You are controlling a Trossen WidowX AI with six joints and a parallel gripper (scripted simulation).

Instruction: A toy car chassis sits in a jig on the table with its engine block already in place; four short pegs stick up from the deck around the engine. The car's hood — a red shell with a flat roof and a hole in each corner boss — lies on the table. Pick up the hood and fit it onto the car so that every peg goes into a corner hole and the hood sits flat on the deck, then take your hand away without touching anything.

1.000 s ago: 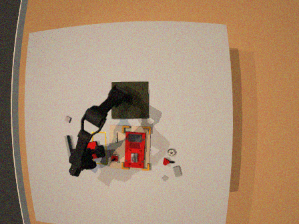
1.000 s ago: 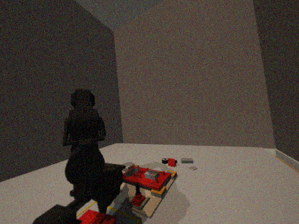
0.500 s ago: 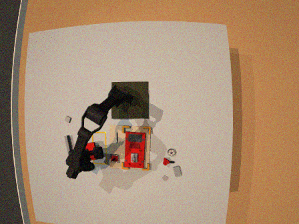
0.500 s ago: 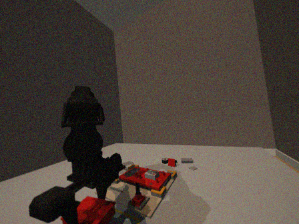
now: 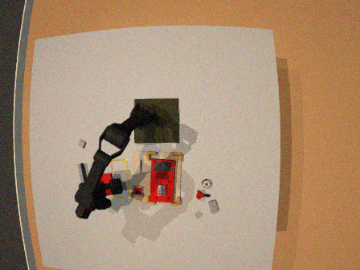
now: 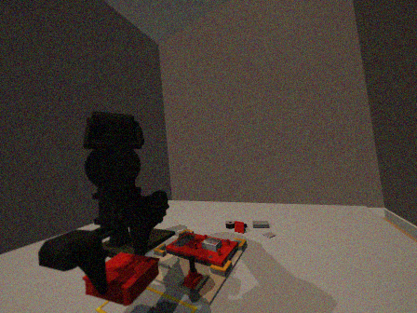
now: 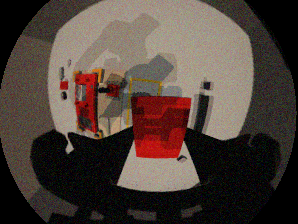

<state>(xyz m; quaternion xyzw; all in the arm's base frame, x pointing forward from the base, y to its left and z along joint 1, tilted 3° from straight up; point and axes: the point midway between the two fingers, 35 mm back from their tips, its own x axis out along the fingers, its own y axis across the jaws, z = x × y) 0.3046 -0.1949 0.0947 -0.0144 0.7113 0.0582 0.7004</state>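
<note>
The grey engine block lies 25 cm to the left of my gripper tip, 7 cm below it and 5 cm ahead of it. From my gripper tip the other things lie so: red hood: 1 cm above; then long grey bar: 14 cm to the right, 8 cm below, 1 cm behind.
</note>
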